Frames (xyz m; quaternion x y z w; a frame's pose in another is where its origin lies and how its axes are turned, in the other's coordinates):
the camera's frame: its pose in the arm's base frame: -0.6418 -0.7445 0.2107 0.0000 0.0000 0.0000 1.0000
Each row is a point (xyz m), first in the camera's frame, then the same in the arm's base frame.
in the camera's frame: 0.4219 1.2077 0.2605
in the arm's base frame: -0.2199 0.4632 0.4712
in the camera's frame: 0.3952 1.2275 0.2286
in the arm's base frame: -0.2466 0.4830 0.4393
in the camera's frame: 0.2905 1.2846 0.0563
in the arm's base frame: -0.3513 0.5401 0.2670
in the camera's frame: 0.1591 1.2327 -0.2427
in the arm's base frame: -0.4827 0.4882 -0.0320
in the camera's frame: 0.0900 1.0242 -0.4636
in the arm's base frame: -0.5518 0.2797 -0.2529
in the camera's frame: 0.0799 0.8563 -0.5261
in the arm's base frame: -0.5619 0.1118 -0.3154
